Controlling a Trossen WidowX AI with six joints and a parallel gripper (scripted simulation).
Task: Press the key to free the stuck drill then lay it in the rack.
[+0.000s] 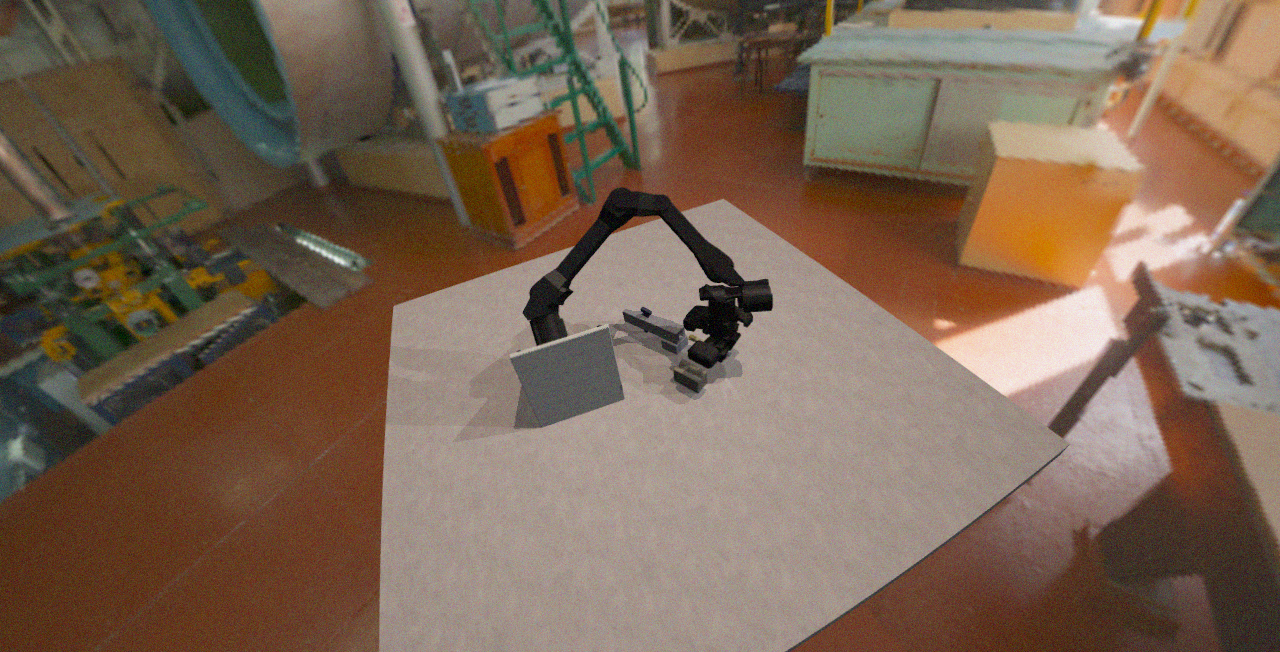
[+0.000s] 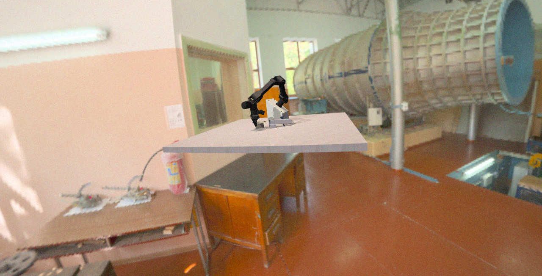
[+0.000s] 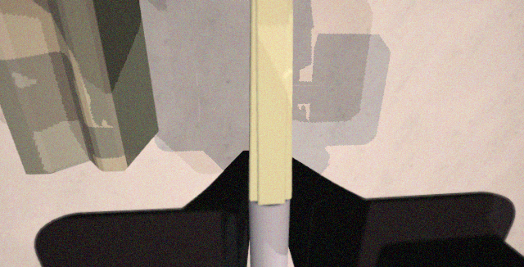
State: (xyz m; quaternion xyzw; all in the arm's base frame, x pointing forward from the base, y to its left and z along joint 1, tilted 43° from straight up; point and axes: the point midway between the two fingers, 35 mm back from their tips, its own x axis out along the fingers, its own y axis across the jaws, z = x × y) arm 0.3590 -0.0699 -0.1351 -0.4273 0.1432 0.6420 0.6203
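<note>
Right now my gripper tip is 40 mm to the right of the drill, 30 mm below it and 10 mm past it. From my gripper tip the other things lie so: rack: 80 mm behind, 10 mm to the left, 10 mm below; dark key: 210 mm to the left, 90 mm behind, 20 mm above; grey housing: 190 mm to the left, 80 mm behind, 10 mm above.
</note>
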